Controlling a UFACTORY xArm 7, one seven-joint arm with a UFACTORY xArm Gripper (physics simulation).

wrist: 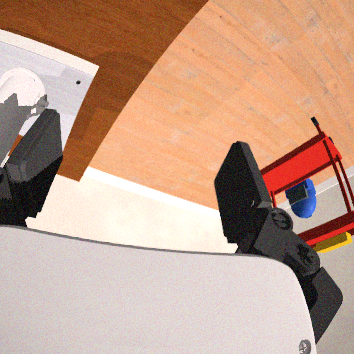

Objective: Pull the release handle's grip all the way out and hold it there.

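My gripper [142, 146] is open, with its two black fingers spread wide and nothing between them. The left finger stands in front of the metal base plate, and the right finger stands in front of the floor and the pale wall. The release handle does not show in the wrist view, so where the gripper is relative to its grip cannot be told.
The brown wooden table [115, 30] spans the upper left. On it is a pale metal base plate [65, 95] with a white round arm base [25, 82]. Beyond lies a plank floor [200, 100]. A red cart [300, 162] with a blue object [306, 202] stands at the right.
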